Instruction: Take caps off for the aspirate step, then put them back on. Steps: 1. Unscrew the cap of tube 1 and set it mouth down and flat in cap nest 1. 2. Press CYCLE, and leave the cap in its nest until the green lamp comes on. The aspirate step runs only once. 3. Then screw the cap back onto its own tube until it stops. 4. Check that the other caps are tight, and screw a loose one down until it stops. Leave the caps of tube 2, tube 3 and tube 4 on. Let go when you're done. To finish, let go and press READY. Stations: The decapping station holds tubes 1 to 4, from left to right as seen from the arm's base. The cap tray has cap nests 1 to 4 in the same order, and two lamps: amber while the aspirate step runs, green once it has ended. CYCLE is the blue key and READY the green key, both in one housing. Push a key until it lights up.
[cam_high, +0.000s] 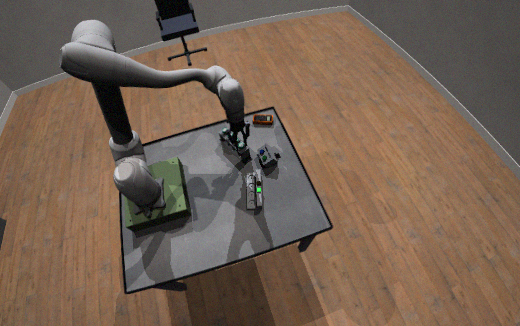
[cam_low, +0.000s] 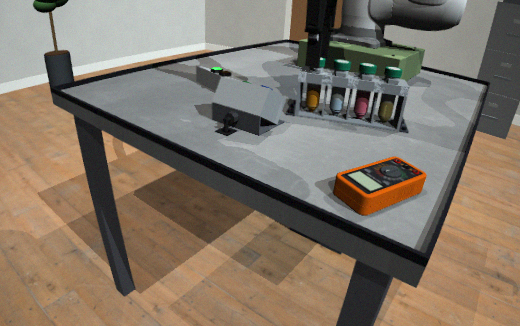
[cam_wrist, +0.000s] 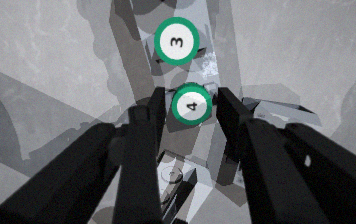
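Now: the green key 110 mm ahead of my hand, 90 mm to the right of it and 70 mm below it. The rest, counted from my hand: grey key housing 130 mm ahead, 60 mm to the right, 90 mm below; table edge 320 mm ahead, 110 mm to the right, 130 mm below; blue key 110 mm ahead, 40 mm to the right, 70 mm below.
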